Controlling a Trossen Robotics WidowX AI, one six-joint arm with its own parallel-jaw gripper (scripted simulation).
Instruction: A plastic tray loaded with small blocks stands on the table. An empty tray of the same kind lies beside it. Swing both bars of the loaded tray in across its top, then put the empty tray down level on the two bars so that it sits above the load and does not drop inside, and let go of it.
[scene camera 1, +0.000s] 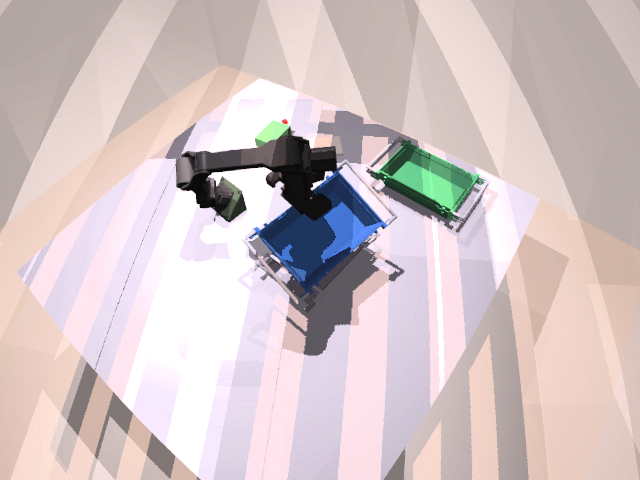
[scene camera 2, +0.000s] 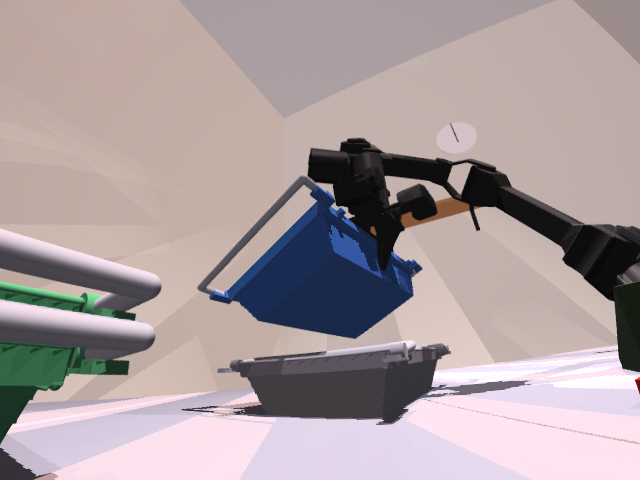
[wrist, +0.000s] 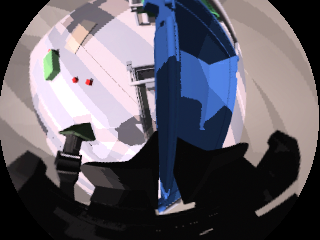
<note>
In view: my gripper (scene camera 2: 379, 270) and a blue tray (scene camera 2: 322, 275).
The blue tray shows as well in scene camera 1 (scene camera 1: 308, 249) and in the wrist view (wrist: 195, 64). My gripper is seen too in scene camera 1 (scene camera 1: 301, 212) and in the wrist view (wrist: 160, 134).
</note>
